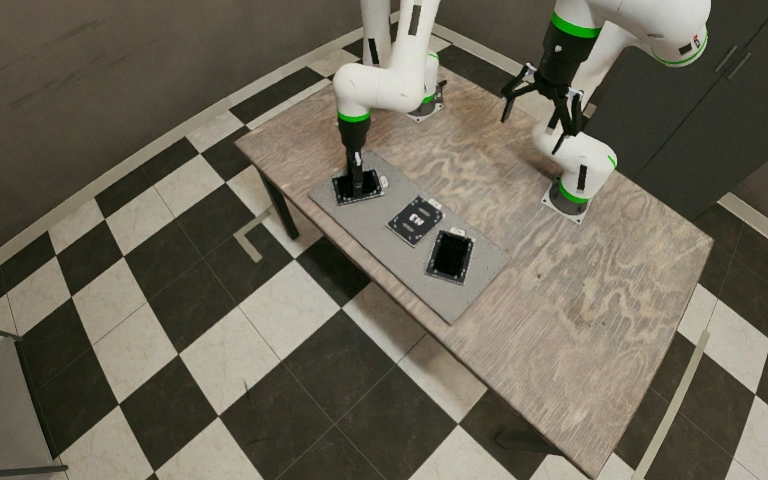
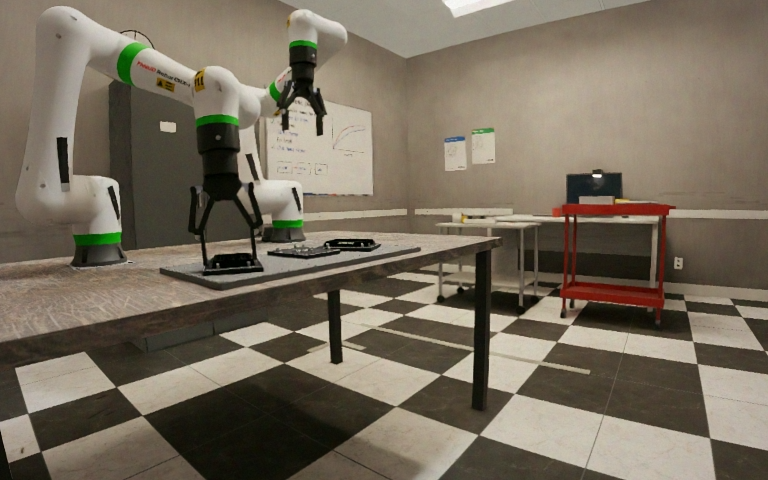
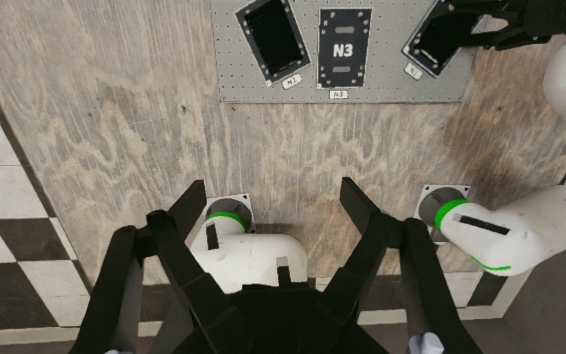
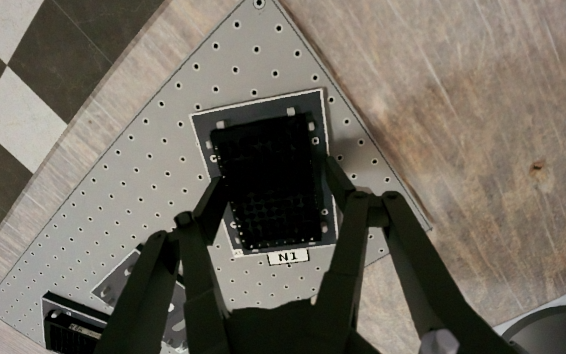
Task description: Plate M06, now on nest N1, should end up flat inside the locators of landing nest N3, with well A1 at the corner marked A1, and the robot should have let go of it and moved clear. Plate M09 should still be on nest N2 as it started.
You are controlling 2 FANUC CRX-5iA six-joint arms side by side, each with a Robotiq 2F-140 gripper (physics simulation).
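Note:
Plate M06 (image 1: pixel 370 182) (image 2: pixel 235 263) (image 4: pixel 270 210), black, sits flat at nest N1 (image 4: pixel 257 111); I cannot tell any gap under it. My right gripper (image 1: pixel 357 192) (image 2: pixel 229 258) (image 4: pixel 274 179) points down, shut on M06 across its long sides. Landing nest N3 (image 1: pixel 416 219) (image 2: pixel 304 250) (image 3: pixel 343 62) is bare between its locators. Plate M09 (image 1: pixel 451 255) (image 2: pixel 352 244) (image 3: pixel 274 37) lies on nest N2 (image 3: pixel 254 45). My left gripper (image 1: pixel 531 134) (image 2: pixel 302 127) (image 3: pixel 274 190) is open and empty, high above the table. M06's well marks are too dark to read.
The three nests stand on a grey perforated board (image 1: pixel 481 283) (image 3: pixel 390 92) near the front edge of the wooden table (image 1: pixel 594 339). N3 lies between N1 and N2. Both arm bases are bolted along the table's far side. A red cart (image 2: pixel 617 209) stands farther off.

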